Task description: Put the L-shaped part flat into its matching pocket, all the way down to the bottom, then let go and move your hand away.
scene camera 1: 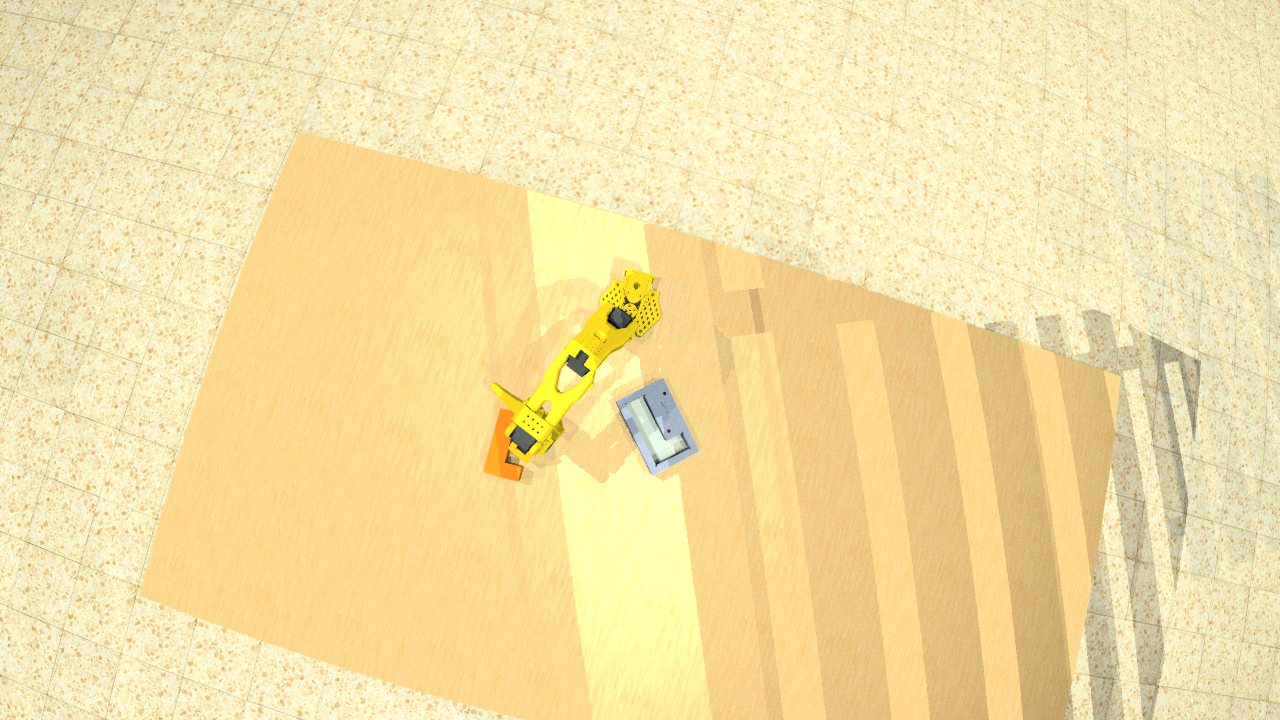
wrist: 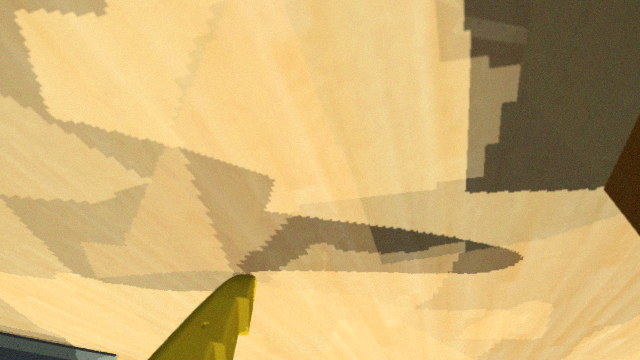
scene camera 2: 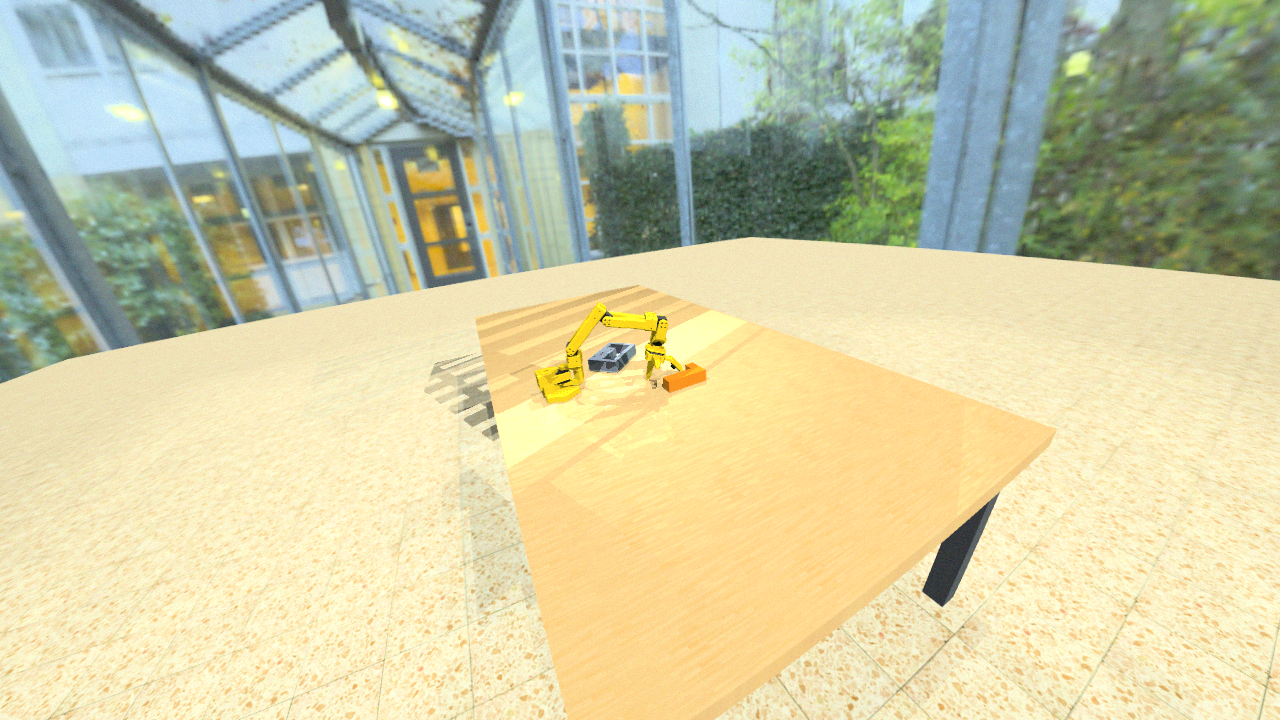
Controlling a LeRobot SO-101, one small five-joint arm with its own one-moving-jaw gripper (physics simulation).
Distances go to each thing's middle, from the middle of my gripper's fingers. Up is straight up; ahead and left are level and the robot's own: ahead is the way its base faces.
Labels:
Right now the orange L-shaped part (scene camera 1: 496, 464) is 70 mm ahead of my hand, 10 mm to the right of it and 70 mm below it. Also, from my hand: grey pocket block (scene camera 1: 651, 414) 30 mm behind, 230 mm to the left, 60 mm below.

